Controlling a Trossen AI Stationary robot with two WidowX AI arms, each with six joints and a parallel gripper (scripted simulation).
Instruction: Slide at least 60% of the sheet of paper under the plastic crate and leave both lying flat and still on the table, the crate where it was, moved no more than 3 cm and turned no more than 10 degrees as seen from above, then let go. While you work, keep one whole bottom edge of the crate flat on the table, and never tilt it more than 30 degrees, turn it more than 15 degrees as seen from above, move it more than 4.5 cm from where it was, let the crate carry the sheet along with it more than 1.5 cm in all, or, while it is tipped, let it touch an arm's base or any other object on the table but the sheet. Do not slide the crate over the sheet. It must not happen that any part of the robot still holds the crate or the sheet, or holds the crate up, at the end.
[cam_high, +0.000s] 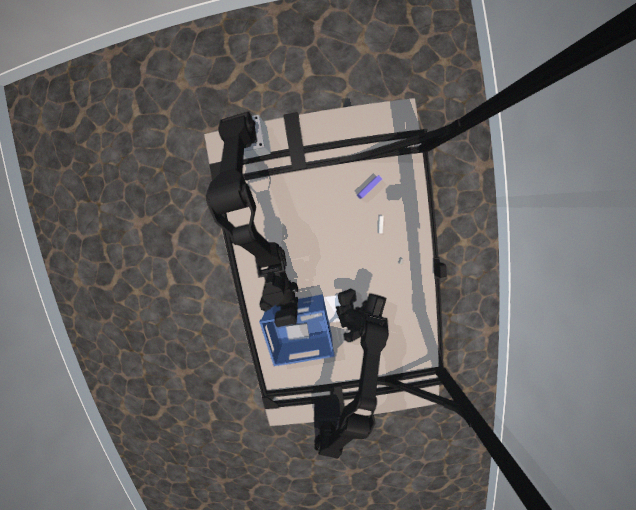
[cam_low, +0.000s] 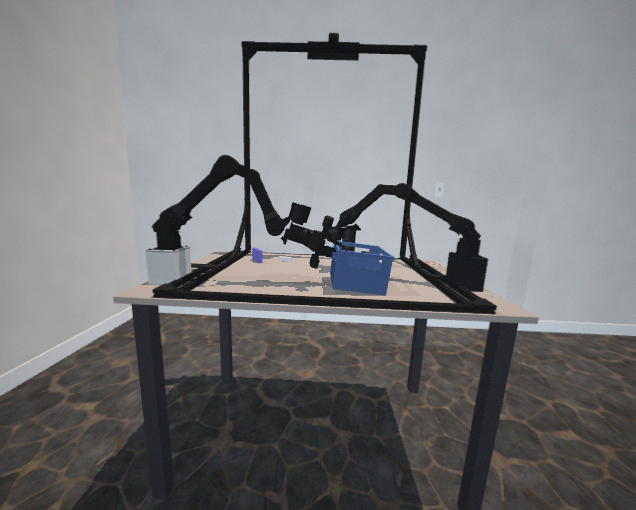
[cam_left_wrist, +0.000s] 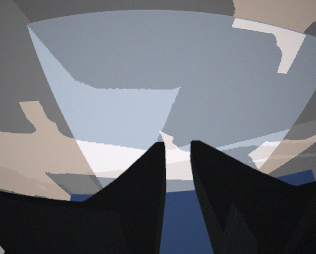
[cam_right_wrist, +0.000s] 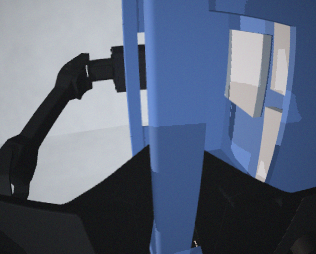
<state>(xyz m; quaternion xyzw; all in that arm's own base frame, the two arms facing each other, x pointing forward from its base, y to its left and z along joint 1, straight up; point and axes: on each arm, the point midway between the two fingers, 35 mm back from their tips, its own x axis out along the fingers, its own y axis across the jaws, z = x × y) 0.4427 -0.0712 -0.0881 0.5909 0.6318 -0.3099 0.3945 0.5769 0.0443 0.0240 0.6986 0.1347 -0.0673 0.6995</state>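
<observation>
The sheet of paper lies 30 mm ahead of my left hand and 30 mm below it. From my left hand the other things lie so: tiny piece: 250 mm behind, 130 mm to the right, 30 mm below; plastic crate: 160 mm ahead, 10 mm to the left, 40 mm above; white bar: 200 mm behind, 270 mm to the right, 20 mm below.
</observation>
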